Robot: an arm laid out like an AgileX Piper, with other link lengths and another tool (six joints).
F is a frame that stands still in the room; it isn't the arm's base.
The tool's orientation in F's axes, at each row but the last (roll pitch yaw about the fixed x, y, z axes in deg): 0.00, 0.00, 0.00; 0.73, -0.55, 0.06; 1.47, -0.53, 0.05; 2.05, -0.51, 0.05; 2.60, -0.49, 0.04; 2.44, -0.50, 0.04; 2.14, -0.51, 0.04; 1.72, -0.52, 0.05; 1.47, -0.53, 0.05; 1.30, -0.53, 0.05; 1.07, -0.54, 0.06; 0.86, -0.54, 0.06; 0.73, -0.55, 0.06
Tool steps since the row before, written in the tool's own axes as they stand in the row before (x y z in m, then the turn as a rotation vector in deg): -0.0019, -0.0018, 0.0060, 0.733, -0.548, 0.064; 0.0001, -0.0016, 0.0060, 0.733, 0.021, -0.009; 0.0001, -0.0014, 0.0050, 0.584, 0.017, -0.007; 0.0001, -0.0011, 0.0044, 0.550, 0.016, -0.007; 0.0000, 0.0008, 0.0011, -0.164, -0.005, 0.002; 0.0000, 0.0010, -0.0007, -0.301, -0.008, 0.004; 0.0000, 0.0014, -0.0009, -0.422, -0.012, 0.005; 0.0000, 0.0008, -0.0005, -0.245, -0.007, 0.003; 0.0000, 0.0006, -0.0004, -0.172, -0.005, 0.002; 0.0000, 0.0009, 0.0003, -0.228, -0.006, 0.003; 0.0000, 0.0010, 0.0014, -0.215, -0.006, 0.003; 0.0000, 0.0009, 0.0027, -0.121, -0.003, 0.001; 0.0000, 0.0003, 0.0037, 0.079, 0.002, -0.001
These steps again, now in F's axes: -0.0019, -0.0018, 0.0060, 0.733, -0.548, 0.064; 0.0000, -0.0017, 0.0060, 0.733, 0.022, -0.002; 0.0001, -0.0015, 0.0050, 0.584, 0.018, -0.001; 0.0001, -0.0013, 0.0044, 0.550, 0.017, -0.002; 0.0000, 0.0007, 0.0011, -0.164, -0.005, 0.000; 0.0000, 0.0010, -0.0007, -0.301, -0.008, 0.001; 0.0000, 0.0014, -0.0008, -0.422, -0.012, 0.001; 0.0000, 0.0008, -0.0005, -0.245, -0.007, 0.001; 0.0000, 0.0006, -0.0004, -0.172, -0.005, 0.000; 0.0000, 0.0009, 0.0003, -0.228, -0.006, 0.001; 0.0000, 0.0010, 0.0014, -0.215, -0.006, 0.001; 0.0000, 0.0009, 0.0027, -0.121, -0.003, 0.000; 0.0000, 0.0003, 0.0037, 0.079, 0.002, 0.000
